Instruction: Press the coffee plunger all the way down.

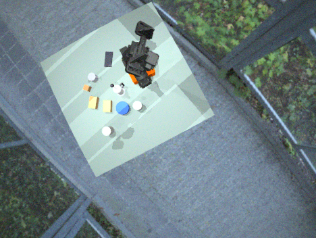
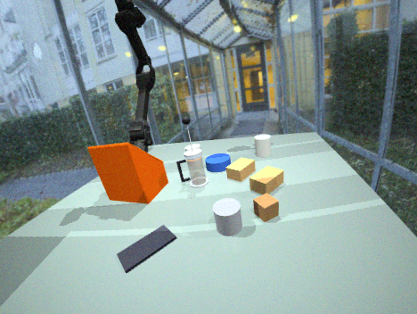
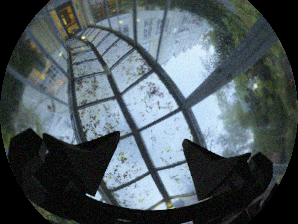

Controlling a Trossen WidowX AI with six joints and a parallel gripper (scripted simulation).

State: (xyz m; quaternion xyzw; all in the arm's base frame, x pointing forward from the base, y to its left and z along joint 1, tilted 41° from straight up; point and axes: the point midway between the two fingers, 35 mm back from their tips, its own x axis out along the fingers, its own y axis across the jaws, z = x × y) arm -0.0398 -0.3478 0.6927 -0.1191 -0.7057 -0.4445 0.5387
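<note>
Right now my gripper tip is 79 cm above the glass coffee press, 27 cm short of it and 18 cm to the left of it. Round my gripper tip: blue disc (90 cm below, 33 cm ahead, 2 cm to the right).
</note>
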